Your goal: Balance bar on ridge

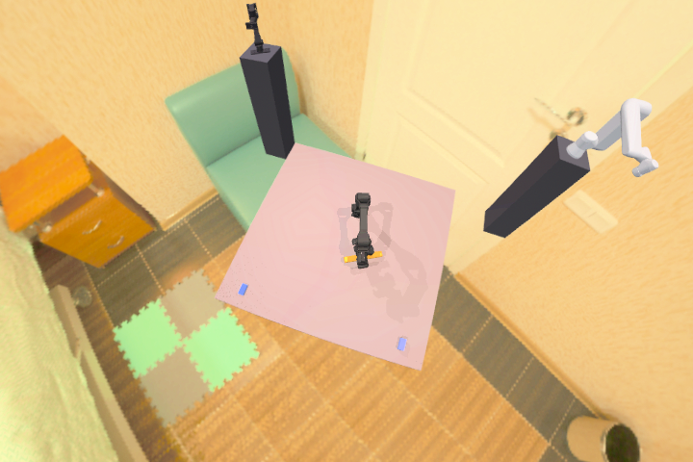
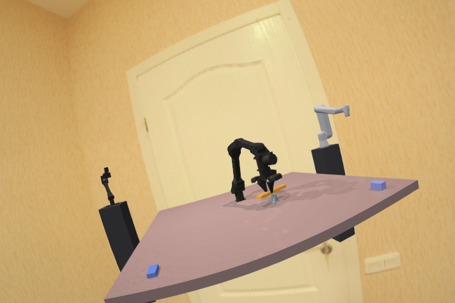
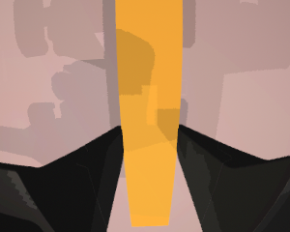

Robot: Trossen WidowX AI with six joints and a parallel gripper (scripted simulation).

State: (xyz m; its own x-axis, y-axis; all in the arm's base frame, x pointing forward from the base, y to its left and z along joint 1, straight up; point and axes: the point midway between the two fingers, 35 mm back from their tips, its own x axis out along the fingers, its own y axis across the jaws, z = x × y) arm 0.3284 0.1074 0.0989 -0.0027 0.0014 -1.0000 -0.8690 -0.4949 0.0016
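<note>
Now: the yellow bar 10 mm behind my gripper tip and 20 mm to the left of it.
</note>
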